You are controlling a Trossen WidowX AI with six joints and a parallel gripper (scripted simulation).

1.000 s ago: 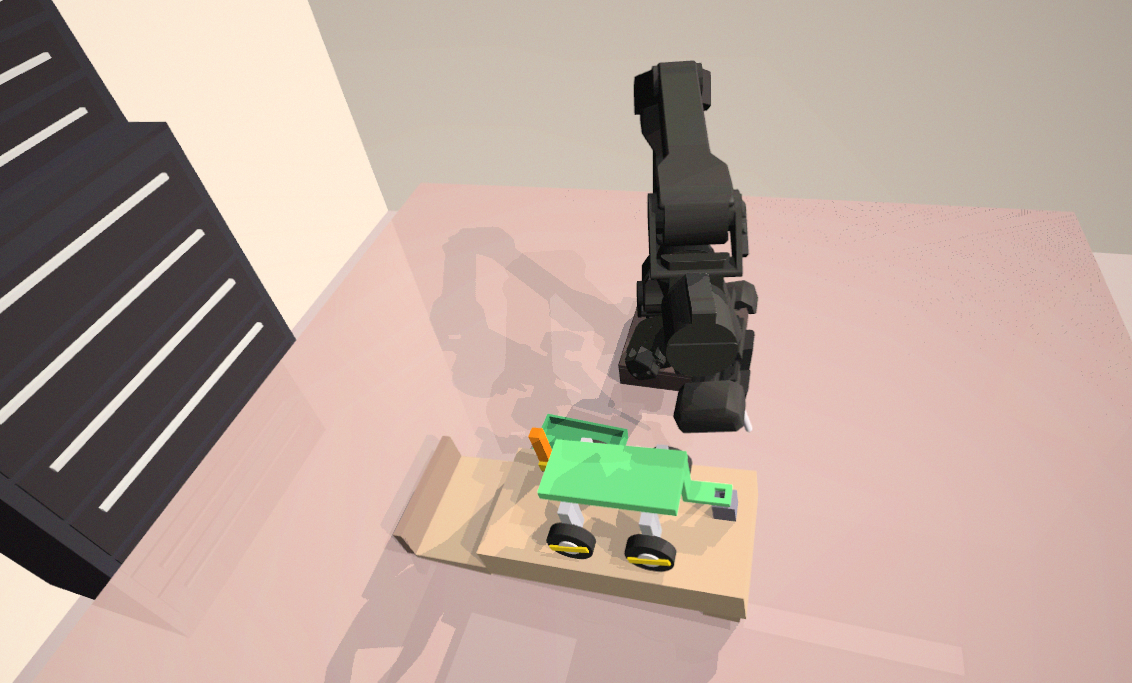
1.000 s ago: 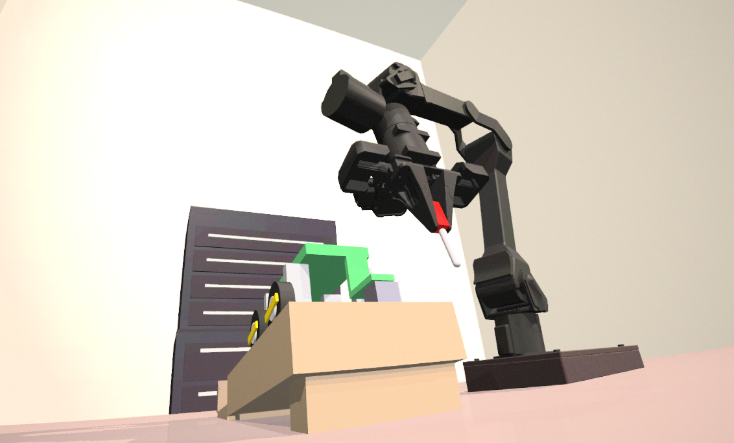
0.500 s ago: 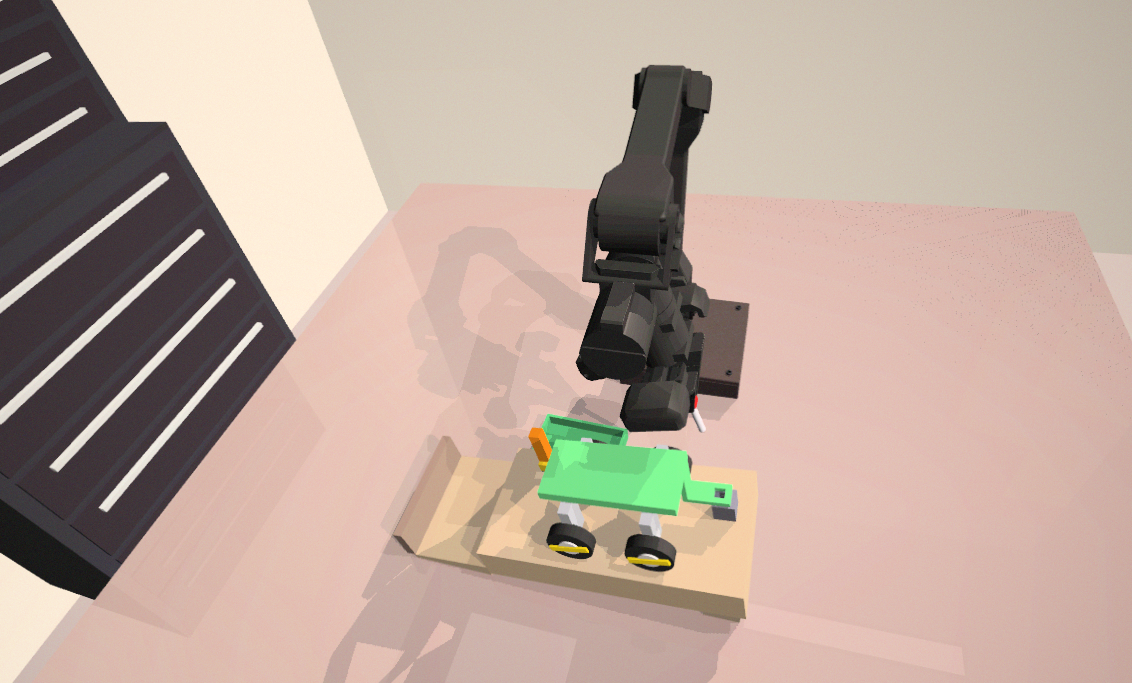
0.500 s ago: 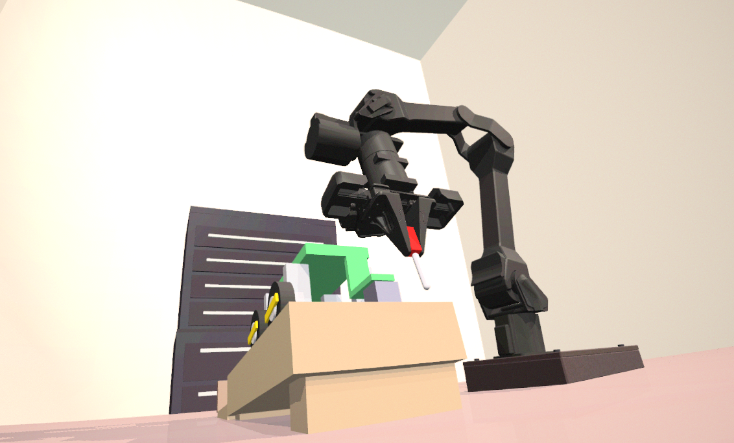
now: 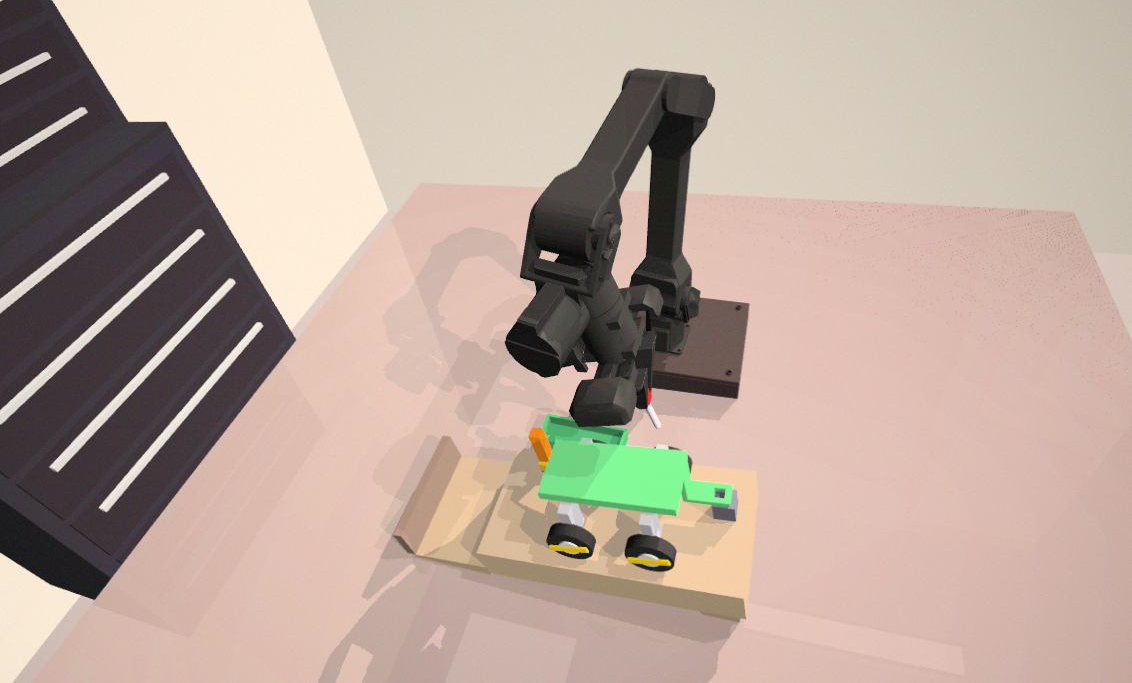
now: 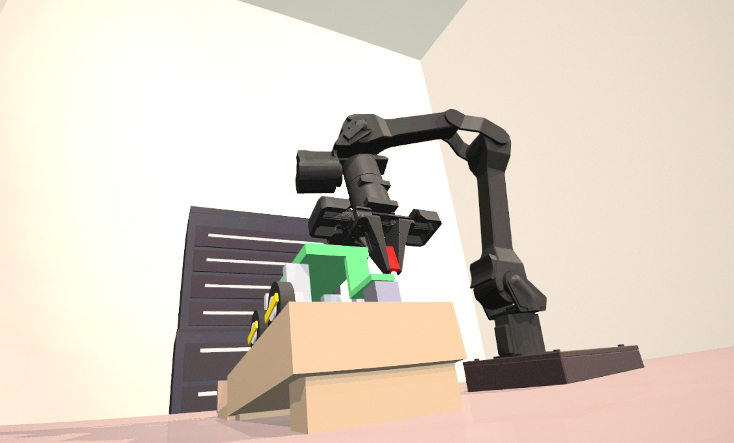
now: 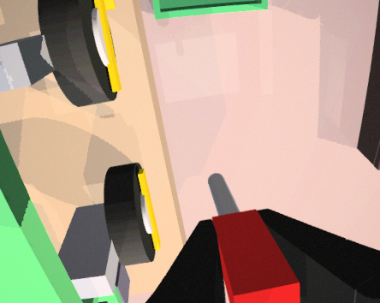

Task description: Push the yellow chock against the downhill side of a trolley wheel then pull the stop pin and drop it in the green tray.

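The green tray lies 160 mm below my gripper tip, 100 mm to the right of it and 10 mm behind it. The rest, counted from my gripper tip: yellow chock (100 mm to the right, 70 mm below, 50 mm ahead); then red-headed stop pin (right at my gripper tip); then green trolley (100 mm ahead, 40 mm below).
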